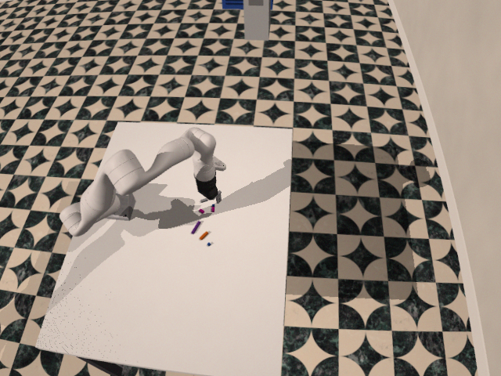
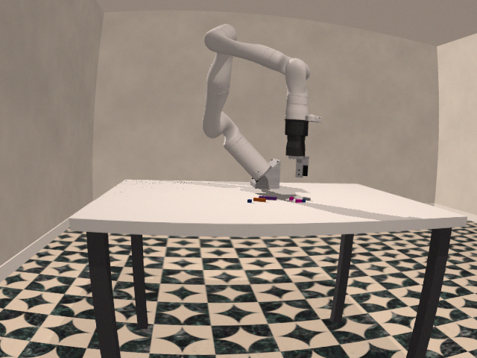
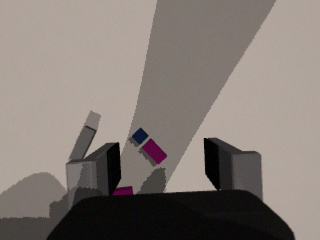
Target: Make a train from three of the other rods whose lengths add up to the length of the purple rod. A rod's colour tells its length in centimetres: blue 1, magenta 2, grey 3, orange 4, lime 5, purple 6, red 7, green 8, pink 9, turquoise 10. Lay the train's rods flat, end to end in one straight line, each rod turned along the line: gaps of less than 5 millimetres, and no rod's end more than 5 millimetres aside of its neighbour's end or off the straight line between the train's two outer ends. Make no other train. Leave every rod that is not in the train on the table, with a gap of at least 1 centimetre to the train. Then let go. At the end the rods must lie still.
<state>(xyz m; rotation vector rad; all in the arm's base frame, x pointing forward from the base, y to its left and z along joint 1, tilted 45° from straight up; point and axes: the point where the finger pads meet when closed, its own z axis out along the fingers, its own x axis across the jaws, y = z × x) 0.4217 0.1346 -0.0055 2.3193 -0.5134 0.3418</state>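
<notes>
The grey rod is 100 mm below my hand, 60 mm behind it and 30 mm to the left of it. The rest, counted from my hand: purple rod 100 mm to the right, 100 mm below, 50 mm behind; then orange rod 130 mm to the right, 100 mm below, 10 mm behind.
</notes>
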